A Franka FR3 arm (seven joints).
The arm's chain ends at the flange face. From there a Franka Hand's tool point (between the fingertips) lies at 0.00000 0.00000 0.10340 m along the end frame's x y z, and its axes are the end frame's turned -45 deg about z.
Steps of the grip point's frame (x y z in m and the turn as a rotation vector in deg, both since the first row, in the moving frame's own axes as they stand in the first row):
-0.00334, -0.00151, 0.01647, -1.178, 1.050, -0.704
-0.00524, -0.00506, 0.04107, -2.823, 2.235, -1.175
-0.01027, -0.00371, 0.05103, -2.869, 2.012, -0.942
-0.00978, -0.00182, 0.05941, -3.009, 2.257, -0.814
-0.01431, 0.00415, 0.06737, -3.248, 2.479, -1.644
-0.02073, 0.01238, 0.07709, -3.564, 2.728, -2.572
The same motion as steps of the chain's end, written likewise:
-0.00627, 0.00115, 0.01651, -0.091, 1.575, -0.704
-0.01374, -0.00056, 0.04127, -0.416, 3.577, -1.175
-0.01612, 0.00360, 0.05122, -0.606, 3.451, -0.942
-0.01492, 0.00472, 0.05963, -0.532, 3.724, -0.814
-0.01450, 0.01218, 0.06763, -0.544, 4.050, -1.644
-0.01395, 0.02253, 0.07741, -0.591, 4.449, -2.572

